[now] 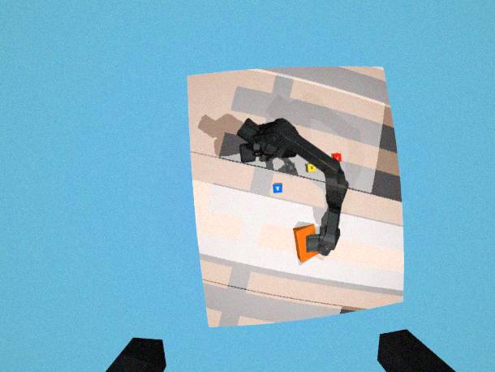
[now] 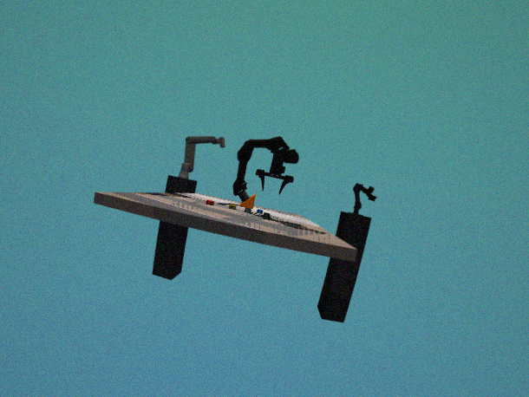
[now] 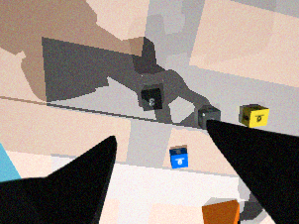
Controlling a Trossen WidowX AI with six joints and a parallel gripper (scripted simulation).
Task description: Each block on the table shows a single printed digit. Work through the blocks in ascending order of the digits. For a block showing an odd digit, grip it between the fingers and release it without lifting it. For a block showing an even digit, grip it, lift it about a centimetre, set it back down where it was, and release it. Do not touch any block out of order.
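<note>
Right now the dark block is 11 cm below my gripper tip. Round my gripper tip: yellow block: 19 cm to the right, 11 cm below, 5 cm behind; blue block: 13 cm behind, 11 cm below, 4 cm to the right; red block: 30 cm to the right, 11 cm below, 1 cm behind.
</note>
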